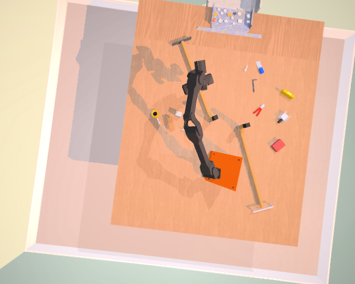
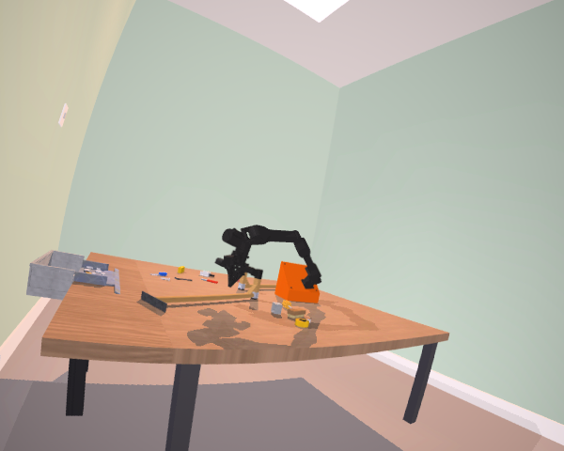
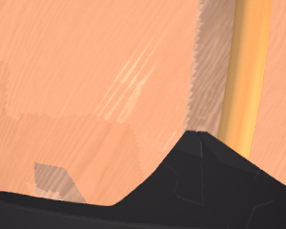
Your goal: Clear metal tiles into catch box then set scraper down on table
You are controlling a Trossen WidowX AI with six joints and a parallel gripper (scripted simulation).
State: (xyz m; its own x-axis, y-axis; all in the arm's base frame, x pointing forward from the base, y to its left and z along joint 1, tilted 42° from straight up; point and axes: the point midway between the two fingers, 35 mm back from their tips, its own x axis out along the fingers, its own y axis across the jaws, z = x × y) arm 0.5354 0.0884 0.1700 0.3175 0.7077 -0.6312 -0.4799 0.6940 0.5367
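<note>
The long scraper is 50 mm ahead of my gripper tip, 10 mm to the right of it and 10 mm below it. Round my gripper tip: wooden block: 250 mm behind, 130 mm to the left, 60 mm below; grey square piece: 190 mm behind, 90 mm to the left, 50 mm below; tape measure: 250 mm to the left, 200 mm behind, 60 mm below.
</note>
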